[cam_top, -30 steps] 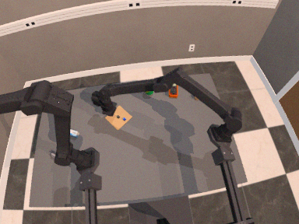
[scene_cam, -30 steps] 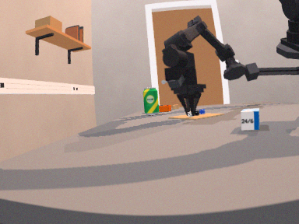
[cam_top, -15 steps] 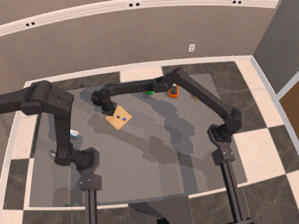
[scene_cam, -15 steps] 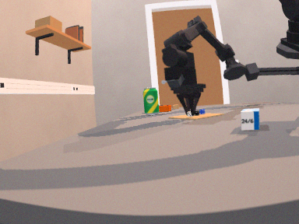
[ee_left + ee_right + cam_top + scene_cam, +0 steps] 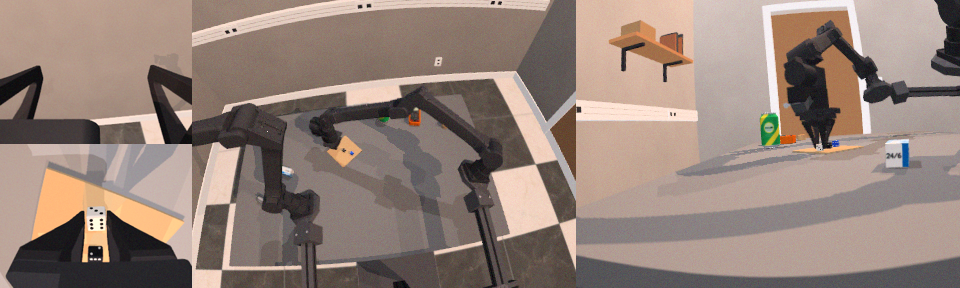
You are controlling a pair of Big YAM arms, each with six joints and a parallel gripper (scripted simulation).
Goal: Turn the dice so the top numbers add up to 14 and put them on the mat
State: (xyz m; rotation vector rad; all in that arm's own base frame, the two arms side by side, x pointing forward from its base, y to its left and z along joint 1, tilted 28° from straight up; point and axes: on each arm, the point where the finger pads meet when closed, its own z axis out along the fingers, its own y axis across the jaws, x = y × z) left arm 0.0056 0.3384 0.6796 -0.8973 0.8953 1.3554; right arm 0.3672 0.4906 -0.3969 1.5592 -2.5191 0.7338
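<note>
Now: the black die 40 mm to the right of my right hand and 30 mm behind it. Also, from my right hand: blue die: 80 mm to the right, 50 mm behind; then mat: 40 mm to the right, 30 mm behind, 10 mm below.
</note>
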